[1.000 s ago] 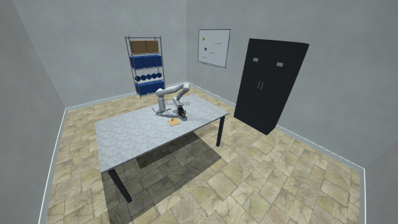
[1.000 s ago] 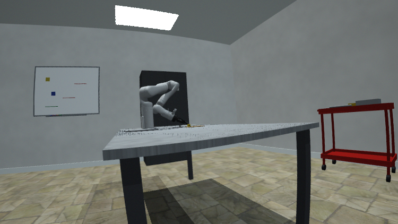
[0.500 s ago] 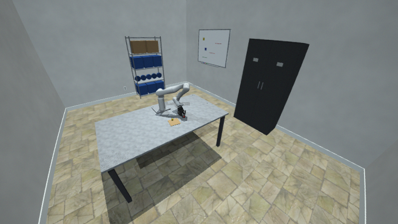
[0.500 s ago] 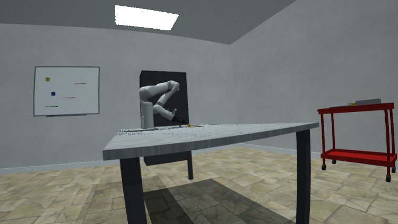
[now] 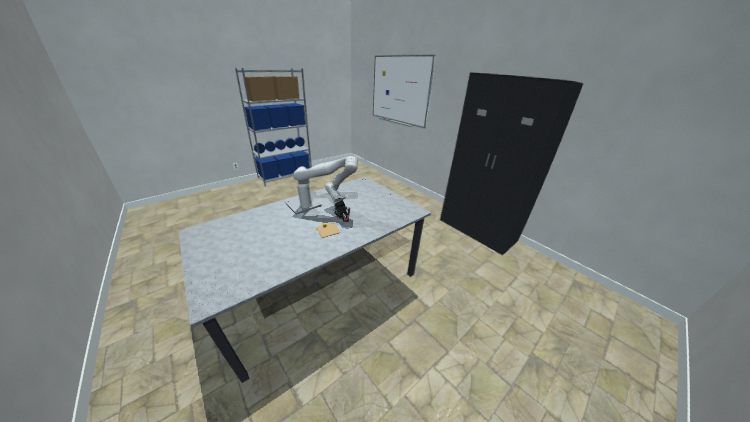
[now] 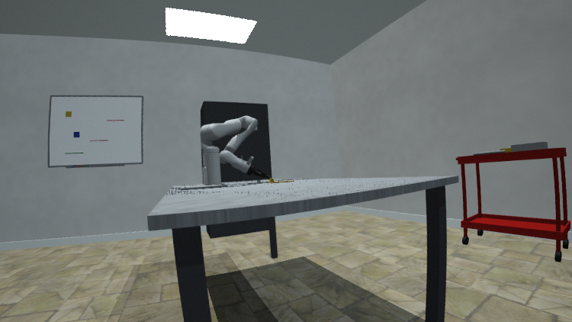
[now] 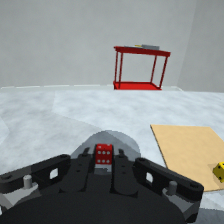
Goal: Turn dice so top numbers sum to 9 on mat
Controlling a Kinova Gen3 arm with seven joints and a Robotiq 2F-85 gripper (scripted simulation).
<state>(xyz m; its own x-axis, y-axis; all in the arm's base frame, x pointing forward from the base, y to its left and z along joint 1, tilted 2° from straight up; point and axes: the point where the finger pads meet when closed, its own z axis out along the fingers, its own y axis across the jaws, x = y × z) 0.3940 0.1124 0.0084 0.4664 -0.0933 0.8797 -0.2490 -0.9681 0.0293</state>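
Now: the white die 70 mm behind my hand, 20 mm below it and 10 mm to the right of it. Also, from my hand: red die (10 mm below, 10 mm ahead); then tan mat (160 mm to the right, 30 mm below); then yellow die (160 mm to the right, 50 mm behind, 20 mm below).
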